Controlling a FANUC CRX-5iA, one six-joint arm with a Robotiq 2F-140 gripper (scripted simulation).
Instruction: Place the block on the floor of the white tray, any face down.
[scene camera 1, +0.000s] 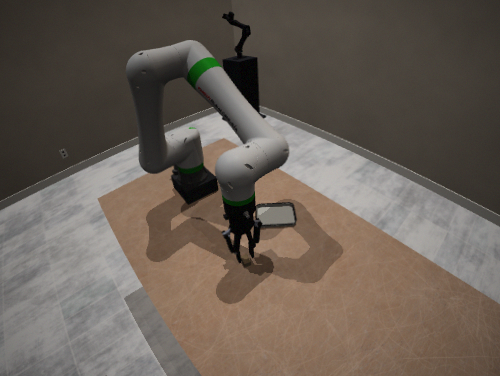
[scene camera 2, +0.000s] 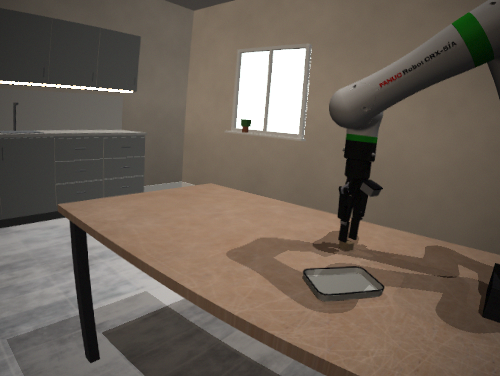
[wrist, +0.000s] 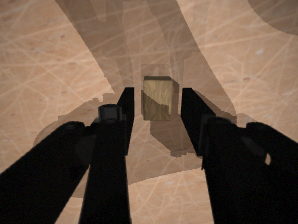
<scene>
I see my gripper (scene camera 2: 347, 239), a white tray (scene camera 2: 355, 280) and a wooden block (wrist: 157, 90).
The white tray is seen too in scene camera 1 (scene camera 1: 283, 214). My gripper is seen too in the wrist view (wrist: 157, 102). The wrist view misses the white tray: it is out of frame.
</scene>
